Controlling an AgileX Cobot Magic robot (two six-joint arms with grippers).
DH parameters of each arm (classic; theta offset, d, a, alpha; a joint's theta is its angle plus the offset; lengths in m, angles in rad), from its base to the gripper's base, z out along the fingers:
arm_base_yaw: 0 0.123 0 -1.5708
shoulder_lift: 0.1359 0 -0.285 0
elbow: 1.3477 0 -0.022 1.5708
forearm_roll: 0 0.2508 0 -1.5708
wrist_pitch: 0 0 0.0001 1.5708
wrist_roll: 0 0.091 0 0
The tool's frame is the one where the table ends.
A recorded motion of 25 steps. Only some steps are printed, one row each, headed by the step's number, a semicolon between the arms.
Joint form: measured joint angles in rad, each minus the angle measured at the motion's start. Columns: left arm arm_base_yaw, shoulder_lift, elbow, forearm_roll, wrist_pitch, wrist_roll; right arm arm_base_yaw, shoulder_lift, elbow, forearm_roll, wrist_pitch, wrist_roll.
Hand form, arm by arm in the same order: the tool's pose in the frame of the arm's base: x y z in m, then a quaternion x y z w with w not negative. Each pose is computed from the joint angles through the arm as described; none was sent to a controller.
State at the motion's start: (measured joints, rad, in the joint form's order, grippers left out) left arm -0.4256 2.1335 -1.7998 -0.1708 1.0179 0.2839; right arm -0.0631 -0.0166 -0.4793 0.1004 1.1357 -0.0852
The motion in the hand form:
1: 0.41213 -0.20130 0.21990 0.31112 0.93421 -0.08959 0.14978; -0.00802 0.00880 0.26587 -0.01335 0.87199 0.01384 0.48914
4: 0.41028 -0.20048 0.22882 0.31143 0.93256 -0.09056 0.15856; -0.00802 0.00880 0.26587 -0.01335 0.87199 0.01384 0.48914
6: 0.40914 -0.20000 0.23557 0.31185 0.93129 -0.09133 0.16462; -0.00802 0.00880 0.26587 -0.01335 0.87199 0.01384 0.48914
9: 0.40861 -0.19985 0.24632 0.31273 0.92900 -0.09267 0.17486; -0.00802 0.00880 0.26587 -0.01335 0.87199 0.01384 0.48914
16: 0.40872 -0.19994 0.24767 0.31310 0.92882 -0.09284 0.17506; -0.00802 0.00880 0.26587 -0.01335 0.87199 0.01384 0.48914
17: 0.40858 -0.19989 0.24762 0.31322 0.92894 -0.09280 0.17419; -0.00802 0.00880 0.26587 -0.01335 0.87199 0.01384 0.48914
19: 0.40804 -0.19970 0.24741 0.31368 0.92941 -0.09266 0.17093; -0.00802 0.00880 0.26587 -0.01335 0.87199 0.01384 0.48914
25: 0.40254 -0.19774 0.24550 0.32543 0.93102 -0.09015 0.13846; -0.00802 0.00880 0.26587 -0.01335 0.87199 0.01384 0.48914
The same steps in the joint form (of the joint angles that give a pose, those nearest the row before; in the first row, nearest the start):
1: 0.0000 -0.0093 0.0000 0.0000 0.0018 0.0000; 0.0000 0.0000 0.0000 0.0000 0.0000 0.0000
4: 0.0000 -0.0285 -0.0007 0.0000 0.0037 0.0000; 0.0000 0.0000 0.0000 0.0000 0.0000 0.0000
6: 0.0000 -0.0409 -0.0050 0.0000 0.0081 0.0000; 0.0000 0.0000 0.0000 0.0000 0.0000 0.0000
9: 0.0000 -0.0545 -0.0224 0.0000 0.0179 0.0000; 0.0000 0.0000 0.0000 0.0000 0.0000 0.0000
16: 0.0000 -0.0545 -0.0277 0.0000 0.0228 0.0000; 0.0000 0.0000 0.0000 0.0000 0.0000 0.0000
17: 0.0000 -0.0544 -0.0277 0.0000 0.0246 0.0000; 0.0000 0.0000 0.0000 0.0000 0.0000 0.0000
19: 0.0000 -0.0545 -0.0277 0.0000 0.0312 0.0000; 0.0000 0.0000 0.0000 0.0000 0.0000 0.0000
25: 0.0000 -0.0545 -0.0277 0.0000 0.0988 0.0157; 0.0000 0.0000 0.0000 0.0000 0.0000 0.0000

